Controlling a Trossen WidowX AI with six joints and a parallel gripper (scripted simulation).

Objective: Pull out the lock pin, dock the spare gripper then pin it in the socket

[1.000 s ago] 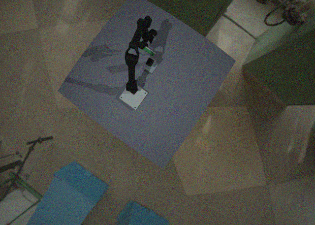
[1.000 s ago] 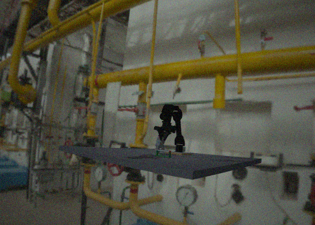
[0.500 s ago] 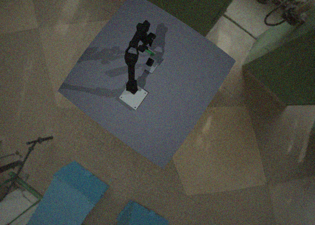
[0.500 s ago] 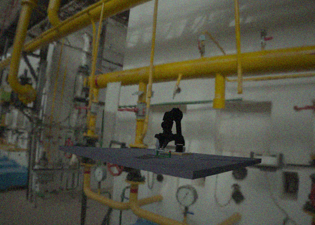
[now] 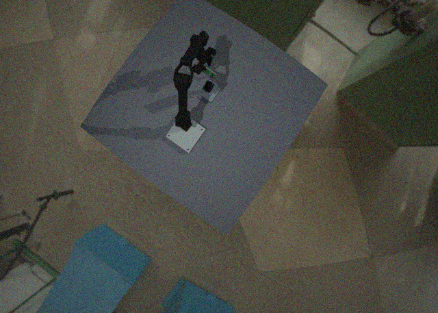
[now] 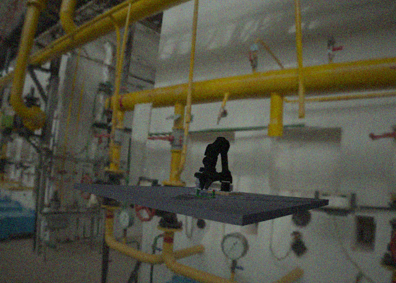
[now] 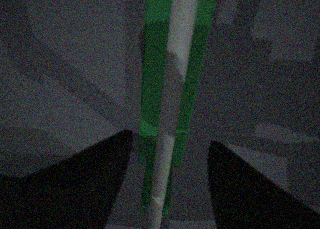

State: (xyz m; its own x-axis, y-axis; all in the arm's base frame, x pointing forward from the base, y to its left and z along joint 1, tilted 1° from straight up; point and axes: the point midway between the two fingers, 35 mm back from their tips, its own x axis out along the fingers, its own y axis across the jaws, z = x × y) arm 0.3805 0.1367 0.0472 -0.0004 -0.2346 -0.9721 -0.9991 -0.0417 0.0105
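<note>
My gripper tip is now 2 cm above the green mount and 1 cm to the right of it. The rest, counted from my gripper tip: spare gripper (12 cm to the right, 11 cm behind, 8 cm above).
</note>
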